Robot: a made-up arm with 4 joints.
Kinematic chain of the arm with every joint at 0, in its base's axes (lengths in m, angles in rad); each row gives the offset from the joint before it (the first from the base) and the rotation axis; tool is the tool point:
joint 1: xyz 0 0 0.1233 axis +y
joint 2: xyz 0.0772 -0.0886 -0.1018 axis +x
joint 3: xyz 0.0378 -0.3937 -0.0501 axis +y
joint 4: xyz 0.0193 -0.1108 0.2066 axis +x
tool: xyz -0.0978 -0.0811 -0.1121
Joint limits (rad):
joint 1: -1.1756..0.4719
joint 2: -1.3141..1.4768
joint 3: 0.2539..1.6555
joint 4: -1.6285..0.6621
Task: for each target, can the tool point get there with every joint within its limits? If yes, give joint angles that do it. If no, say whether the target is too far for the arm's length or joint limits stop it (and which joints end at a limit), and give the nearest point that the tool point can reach.
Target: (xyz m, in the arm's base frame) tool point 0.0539 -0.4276 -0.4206
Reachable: yes | joints 0.0429 1.0091 0.4446 0.2734
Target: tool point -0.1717 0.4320 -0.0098
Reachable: no: joint limits stop it (at a limit: joint 1, joint 2, joint 3, joint 4) | nearest point -0.4682 0.0020 0.4409 | short by 0.690 m
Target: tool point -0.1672 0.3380 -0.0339
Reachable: no: joint limits stop it (at a limit: joint 1, joint 2, joint 3, joint 4) | nearest point -0.2208 -0.1711 -0.4329 | short by 0.649 m
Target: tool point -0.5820 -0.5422 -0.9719
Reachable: no: too far | nearest point -0.2401 -0.3450 -0.5629 | short by 0.568 m
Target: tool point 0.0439 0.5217 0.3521
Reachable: no: joint limits stop it (at a limit: joint 2, joint 3, joint 4) | nearest point 0.1066 0.0020 0.6790 | short by 0.617 m
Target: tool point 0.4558 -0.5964 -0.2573
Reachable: yes | joints -0.3113 0.8461 1.1917 -1.2561
